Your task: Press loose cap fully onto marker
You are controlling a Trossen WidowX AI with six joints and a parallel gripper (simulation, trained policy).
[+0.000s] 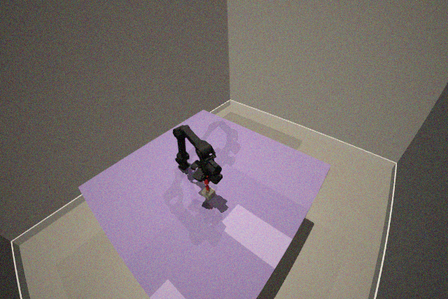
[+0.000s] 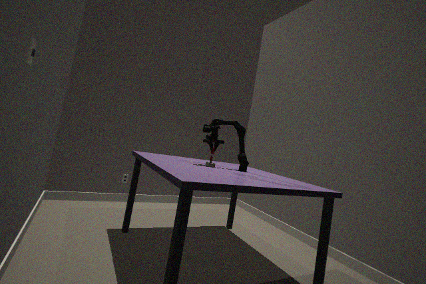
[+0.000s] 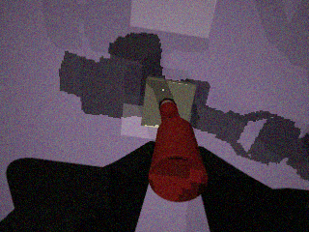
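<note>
Now: the red marker 10 mm to the right of my gripper tip and 60 mm below it. Round my gripper tip: holder block: 10 mm to the right, 120 mm below; then red cap: 10 mm above.
</note>
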